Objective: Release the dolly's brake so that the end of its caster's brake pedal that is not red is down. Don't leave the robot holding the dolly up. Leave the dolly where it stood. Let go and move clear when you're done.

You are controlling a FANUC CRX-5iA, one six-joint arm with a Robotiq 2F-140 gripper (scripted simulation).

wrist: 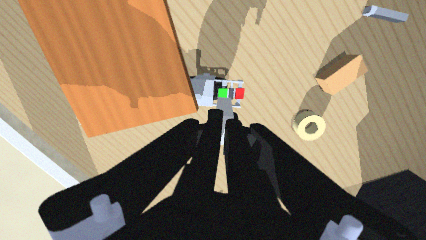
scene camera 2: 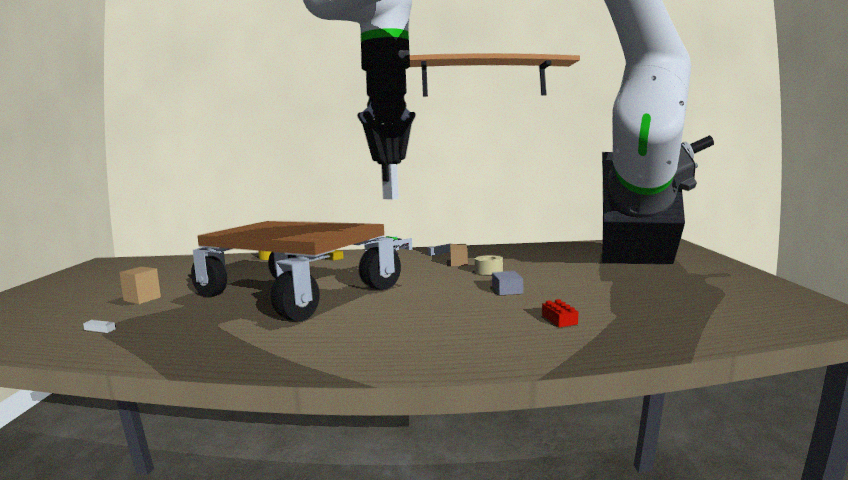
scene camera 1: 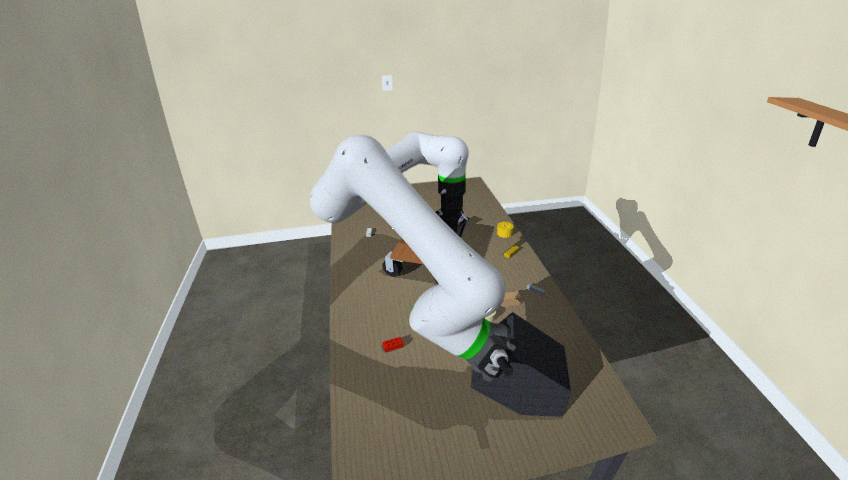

Labels:
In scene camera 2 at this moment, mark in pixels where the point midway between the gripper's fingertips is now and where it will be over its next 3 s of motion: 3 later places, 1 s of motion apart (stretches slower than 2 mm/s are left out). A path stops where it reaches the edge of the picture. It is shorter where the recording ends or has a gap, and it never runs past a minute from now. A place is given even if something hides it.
The gripper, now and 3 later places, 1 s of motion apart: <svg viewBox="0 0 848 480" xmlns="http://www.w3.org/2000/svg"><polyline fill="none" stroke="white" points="390,199 391,212 391,234 391,238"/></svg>

